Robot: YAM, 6 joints.
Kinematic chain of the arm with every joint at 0, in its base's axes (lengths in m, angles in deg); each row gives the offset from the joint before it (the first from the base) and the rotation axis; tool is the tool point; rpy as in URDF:
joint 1: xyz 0 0 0.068 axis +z
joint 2: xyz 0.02 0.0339 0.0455 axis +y
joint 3: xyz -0.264 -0.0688 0 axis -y
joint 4: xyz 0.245 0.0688 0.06 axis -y
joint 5: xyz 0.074 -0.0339 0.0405 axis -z
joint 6: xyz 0.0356 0 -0.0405 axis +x
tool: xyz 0 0 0 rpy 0 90 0
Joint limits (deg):
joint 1: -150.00..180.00
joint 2: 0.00..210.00
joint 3: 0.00..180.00
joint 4: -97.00..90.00
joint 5: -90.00..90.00
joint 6: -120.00..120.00
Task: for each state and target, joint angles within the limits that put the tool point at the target. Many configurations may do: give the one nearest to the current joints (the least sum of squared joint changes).
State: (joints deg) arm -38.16 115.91 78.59 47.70 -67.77 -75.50
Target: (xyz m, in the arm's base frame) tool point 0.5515 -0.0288 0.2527
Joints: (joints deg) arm -6.12 138.35 110.55 43.37 -57.98 -75.50
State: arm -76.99 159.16 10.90 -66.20 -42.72 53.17
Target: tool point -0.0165 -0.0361 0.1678
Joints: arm -119.05 167.60 0.00 -96.18 -5.01 53.17
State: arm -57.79 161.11 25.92 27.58 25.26 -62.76
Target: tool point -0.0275 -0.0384 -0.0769
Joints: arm -92.50 165.14 15.91 24.75 46.45 -62.76
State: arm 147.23 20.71 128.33 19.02 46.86 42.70
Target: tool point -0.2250 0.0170 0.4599
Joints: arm 180.00 60.28 69.47 1.10 28.52 42.70
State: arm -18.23 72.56 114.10 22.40 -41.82 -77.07
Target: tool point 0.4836 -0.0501 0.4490
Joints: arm -8.41 118.78 119.95 21.23 -36.40 -77.07
